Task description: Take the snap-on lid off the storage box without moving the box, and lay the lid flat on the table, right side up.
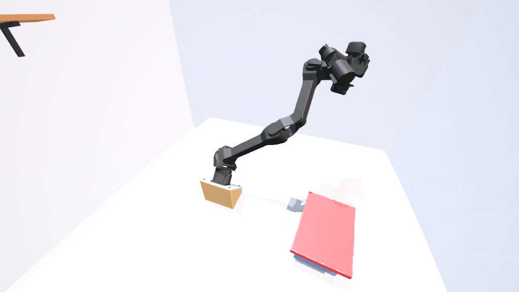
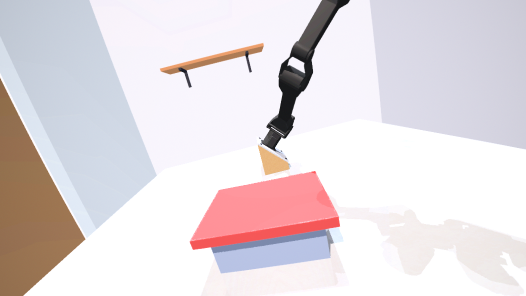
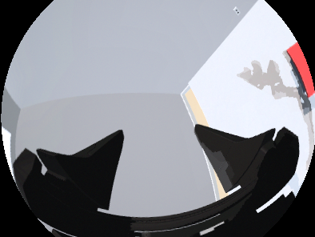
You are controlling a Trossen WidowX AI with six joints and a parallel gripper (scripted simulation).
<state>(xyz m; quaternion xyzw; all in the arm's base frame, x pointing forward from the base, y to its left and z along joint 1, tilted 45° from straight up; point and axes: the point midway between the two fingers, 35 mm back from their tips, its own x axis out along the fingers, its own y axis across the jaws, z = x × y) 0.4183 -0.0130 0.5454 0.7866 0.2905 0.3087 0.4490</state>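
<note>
Right now my gripper tip is 440 mm to the left of the red lid, 390 mm above it and 10 mm past it. Also, from my gripper tip: pale blue storage box 440 mm to the right, 440 mm below, 10 mm behind.
</note>
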